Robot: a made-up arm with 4 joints. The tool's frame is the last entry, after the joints.
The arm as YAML. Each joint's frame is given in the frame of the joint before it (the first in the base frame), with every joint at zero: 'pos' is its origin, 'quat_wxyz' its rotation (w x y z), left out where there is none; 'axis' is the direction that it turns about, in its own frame. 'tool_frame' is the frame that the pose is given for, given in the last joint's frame.
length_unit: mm
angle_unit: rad
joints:
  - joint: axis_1
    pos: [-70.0, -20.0, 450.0]
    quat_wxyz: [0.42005, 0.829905, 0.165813, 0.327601]
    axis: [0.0, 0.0, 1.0]
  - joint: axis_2
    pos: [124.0, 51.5, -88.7]
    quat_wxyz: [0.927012, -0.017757, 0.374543, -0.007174]
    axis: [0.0, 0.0, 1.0]
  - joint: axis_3
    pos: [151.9, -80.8, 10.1]
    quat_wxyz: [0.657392, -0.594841, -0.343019, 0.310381]
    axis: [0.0, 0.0, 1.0]
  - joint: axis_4
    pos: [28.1, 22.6, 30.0]
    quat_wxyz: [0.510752, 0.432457, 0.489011, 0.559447]
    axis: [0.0, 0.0, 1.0]
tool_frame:
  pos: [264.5, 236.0, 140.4]
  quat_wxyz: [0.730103, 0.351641, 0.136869, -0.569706]
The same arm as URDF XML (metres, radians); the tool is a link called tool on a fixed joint. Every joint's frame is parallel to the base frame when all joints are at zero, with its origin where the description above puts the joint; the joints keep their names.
<robot name="arm">
<joint name="tool_joint" type="fixed"><parent link="link4"/><child link="tool"/><origin xyz="-0.27 -0.25 0.1" rpy="0.3814 0.5117 1.914"/></joint>
<joint name="axis_4" type="continuous"><parent link="link3"/><child link="link4"/><origin xyz="-0.02 -0.03 0.03"/><axis xyz="-0.0169 -0.147698 0.988888"/></joint>
<joint name="axis_3" type="continuous"><parent link="link2"/><child link="link3"/><origin xyz="0.02 0.17 0.0201"/><axis xyz="0 -1 0"/></joint>
<joint name="axis_2" type="continuous"><parent link="link1"/><child link="link2"/><origin xyz="0.03 0.09 0.13"/><axis xyz="0.998344 -0.057003 -0.0077"/></joint>
<joint name="axis_1" type="continuous"><parent link="base"/><child link="link1"/><origin xyz="-0.07 -0.02 0.45"/><axis xyz="0.683055 -0.588561 -0.432471"/></joint>
<link name="base"/>
<link name="link1"/>
<link name="link2"/>
<link name="link3"/>
<link name="link4"/>
<link name="tool"/>
</robot>

